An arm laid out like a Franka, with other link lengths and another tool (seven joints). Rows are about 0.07 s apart.
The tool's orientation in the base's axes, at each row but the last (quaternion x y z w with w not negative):
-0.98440, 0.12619, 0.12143, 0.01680
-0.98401, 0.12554, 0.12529, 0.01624
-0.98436, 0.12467, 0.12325, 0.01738
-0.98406, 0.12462, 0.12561, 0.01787
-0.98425, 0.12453, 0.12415, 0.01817
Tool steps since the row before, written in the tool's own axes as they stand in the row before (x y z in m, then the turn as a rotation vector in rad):
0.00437, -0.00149, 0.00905, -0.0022, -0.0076, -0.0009
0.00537, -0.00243, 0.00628, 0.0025, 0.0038, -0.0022
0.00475, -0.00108, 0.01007, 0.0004, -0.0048, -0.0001
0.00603, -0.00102, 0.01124, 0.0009, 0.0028, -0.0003
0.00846, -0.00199, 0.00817, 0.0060, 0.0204, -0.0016
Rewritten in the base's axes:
0.00235, 0.00095, -0.00984, 0.0001, 0.0078, 0.0014
0.00412, 0.00145, -0.00742, 0.0019, -0.0044, 0.0015
0.00233, 0.00055, -0.01093, 0.0016, 0.0045, 0.0000
0.00318, 0.00028, -0.01239, 0.0002, -0.0029, 0.0001
0.00647, 0.00044, -0.01001, 0.0009, -0.0213, 0.0000

